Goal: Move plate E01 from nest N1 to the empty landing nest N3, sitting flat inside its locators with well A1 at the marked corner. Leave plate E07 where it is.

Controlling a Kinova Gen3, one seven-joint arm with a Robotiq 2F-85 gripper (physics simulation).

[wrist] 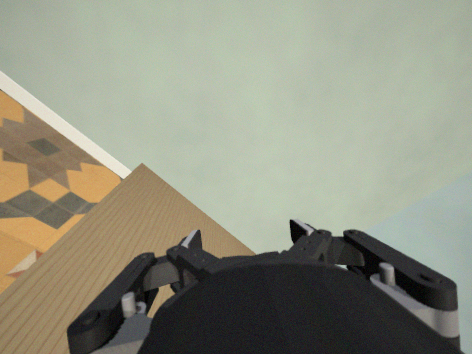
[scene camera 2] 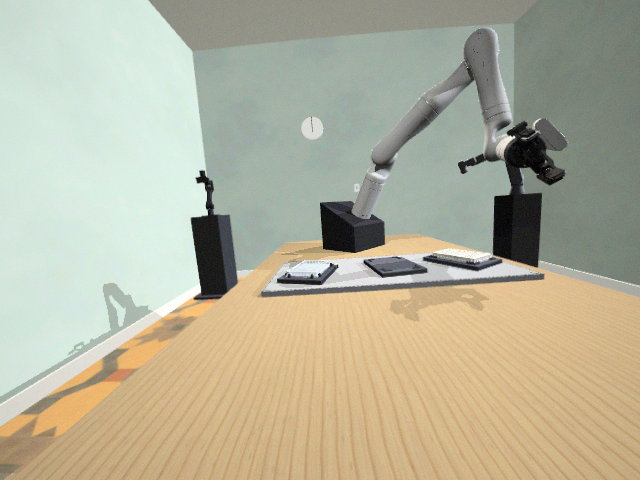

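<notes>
A pale, clear-looking plate (scene camera 2: 310, 268) sits in a dark nest (scene camera 2: 302, 281) at the left of the grey board. A white plate (scene camera 2: 461, 254) sits in another dark nest (scene camera 2: 478, 265) at the right. Between them is an empty dark nest (scene camera 2: 395, 266) with small raised corner locators. Labels and well A1 are too small to read, so I cannot tell which plate is E01. My gripper (scene camera 2: 551, 174) (wrist: 246, 234) is open and empty, high above the right end of the board and apart from both plates. The plates and nests do not show in the wrist view.
The grey board (scene camera 2: 351, 274) lies on the wooden table (scene camera 2: 330, 372) (wrist: 135, 225). My arm's black base (scene camera 2: 352, 232) stands at the table's far end. Black pedestals with small dark arms stand at the left (scene camera 2: 214, 255) and right (scene camera 2: 516, 227). The wrist view faces the wall and a table corner.
</notes>
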